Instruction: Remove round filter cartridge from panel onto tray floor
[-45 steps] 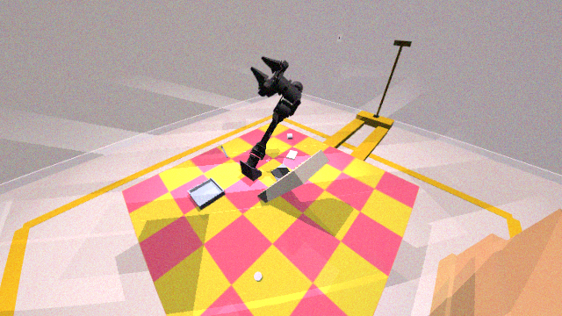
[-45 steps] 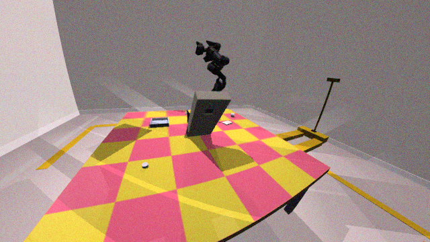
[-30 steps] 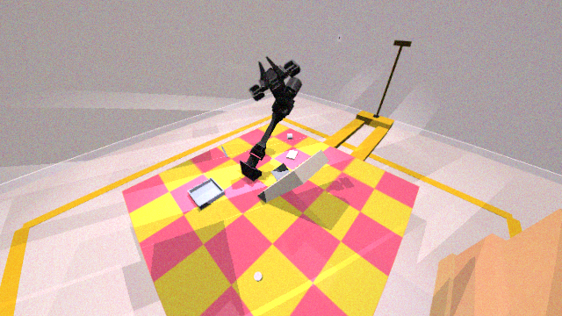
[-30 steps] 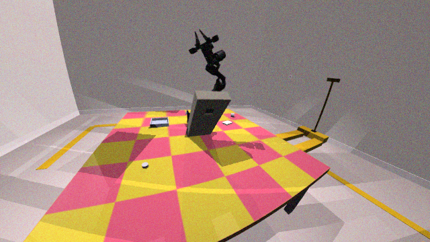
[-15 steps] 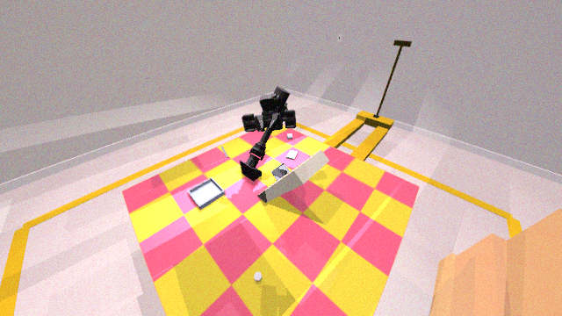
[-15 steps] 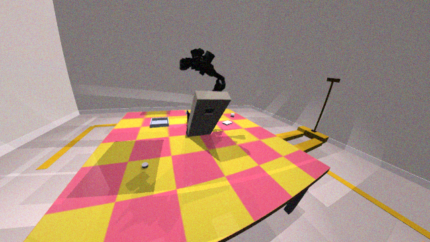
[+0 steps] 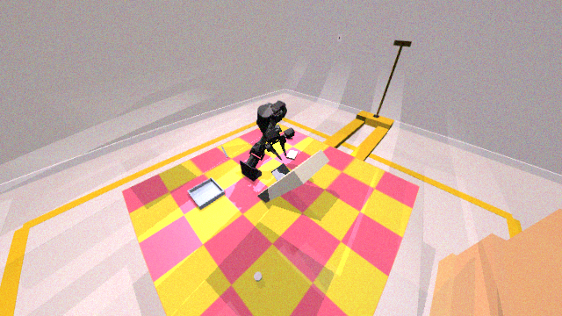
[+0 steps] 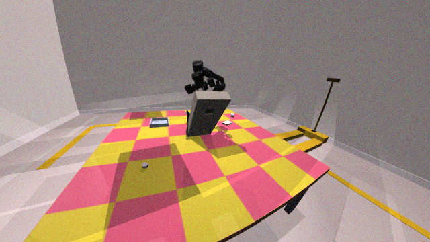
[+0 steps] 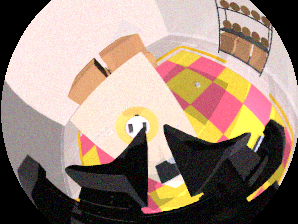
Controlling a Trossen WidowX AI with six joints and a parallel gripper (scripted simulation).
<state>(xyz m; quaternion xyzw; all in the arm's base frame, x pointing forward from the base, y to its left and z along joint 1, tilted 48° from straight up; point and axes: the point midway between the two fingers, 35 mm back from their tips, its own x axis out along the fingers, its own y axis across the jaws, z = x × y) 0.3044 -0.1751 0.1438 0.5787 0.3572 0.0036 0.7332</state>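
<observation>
Right now my gripper tip is 5 cm short of the round filter cartridge, 5 cm above it and 3 cm to the right of it. Round my gripper tip: grey tray: 35 cm behind, 30 cm below, 27 cm to the right; then flat white block: 35 cm to the left, 30 cm below, 26 cm behind; then service panel: 13 cm below, 3 cm to the left, 1 cm ahead.
</observation>
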